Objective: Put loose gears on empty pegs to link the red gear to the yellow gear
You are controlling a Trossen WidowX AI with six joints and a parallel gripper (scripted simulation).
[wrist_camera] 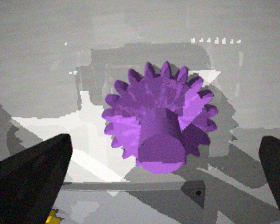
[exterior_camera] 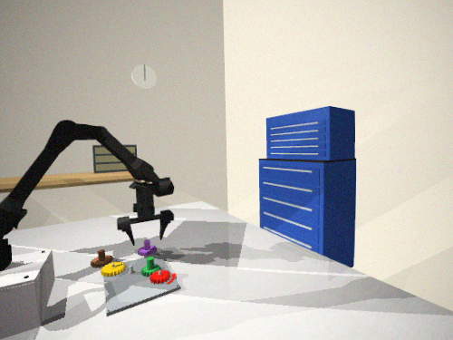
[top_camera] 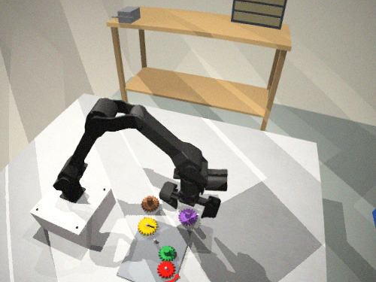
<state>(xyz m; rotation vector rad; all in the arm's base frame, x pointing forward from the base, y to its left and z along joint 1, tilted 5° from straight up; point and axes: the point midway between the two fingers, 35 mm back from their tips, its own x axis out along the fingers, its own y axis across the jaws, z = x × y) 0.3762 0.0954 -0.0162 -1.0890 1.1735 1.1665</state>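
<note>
My gripper tip is 3 cm past the green gear, 15 cm to the left of it and 1 cm above it. From my gripper tip the other things lie so: purple gear 2 cm below; yellow gear 12 cm behind, 8 cm to the right, 2 cm below; orange gear 15 cm behind, 1 cm to the left, 2 cm below.
</note>
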